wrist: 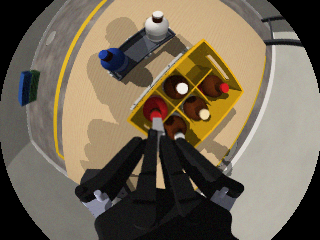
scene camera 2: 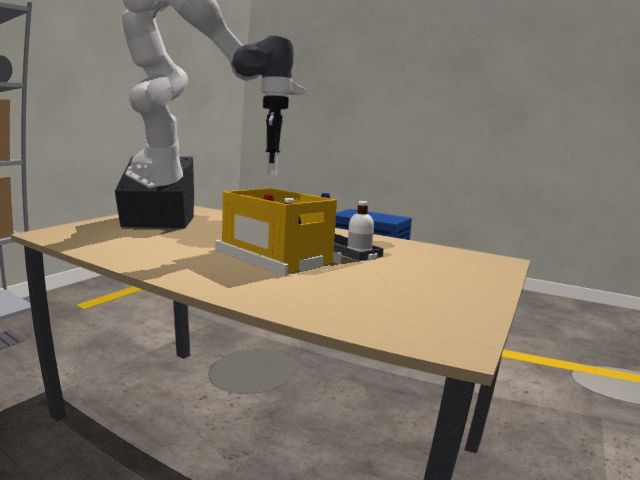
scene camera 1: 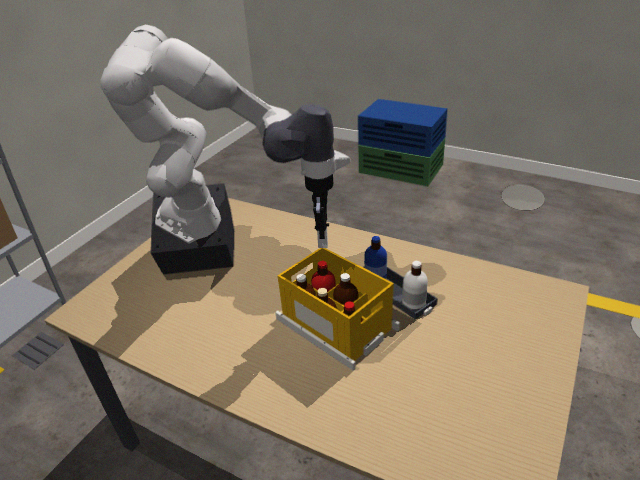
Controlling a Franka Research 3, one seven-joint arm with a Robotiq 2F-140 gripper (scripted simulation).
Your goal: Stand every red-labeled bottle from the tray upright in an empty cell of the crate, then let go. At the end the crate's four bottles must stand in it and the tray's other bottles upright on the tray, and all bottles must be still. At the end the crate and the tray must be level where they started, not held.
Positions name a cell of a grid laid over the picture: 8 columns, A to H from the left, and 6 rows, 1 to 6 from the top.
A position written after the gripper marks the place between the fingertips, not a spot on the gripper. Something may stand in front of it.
The gripper shows in the wrist view (D4), in scene camera 2 (D3) and in scene camera 1 (E4). A yellow crate shows in the wrist view (E2), in scene camera 2 (D3) and in scene camera 1 (E5).
